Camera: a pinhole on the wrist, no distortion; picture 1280 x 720 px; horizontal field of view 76.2 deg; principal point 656.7 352.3 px. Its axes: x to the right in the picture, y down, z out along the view. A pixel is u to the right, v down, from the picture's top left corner.
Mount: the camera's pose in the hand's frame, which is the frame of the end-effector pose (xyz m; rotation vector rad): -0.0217 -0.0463 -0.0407 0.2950 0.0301 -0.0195
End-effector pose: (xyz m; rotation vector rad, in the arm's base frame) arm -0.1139 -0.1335 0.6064 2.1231 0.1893 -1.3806
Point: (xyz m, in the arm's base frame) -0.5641 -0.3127 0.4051
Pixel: 674.8 479.8
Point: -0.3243 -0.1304 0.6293
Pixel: 244.9 439.5
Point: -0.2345 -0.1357 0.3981
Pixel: 1199.5 270.4
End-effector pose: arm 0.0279 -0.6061 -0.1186 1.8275 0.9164 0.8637
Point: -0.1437 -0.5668 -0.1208
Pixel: behind the camera
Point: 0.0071 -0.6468 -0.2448
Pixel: 252.3 65.5
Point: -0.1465 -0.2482 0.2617
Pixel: behind the camera
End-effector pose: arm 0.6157 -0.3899 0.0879 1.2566 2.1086 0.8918
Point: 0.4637 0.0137 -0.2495
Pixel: outside the picture
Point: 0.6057 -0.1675 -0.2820
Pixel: 1215.3 239.9
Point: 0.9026 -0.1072 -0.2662
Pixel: 921.1 663.2
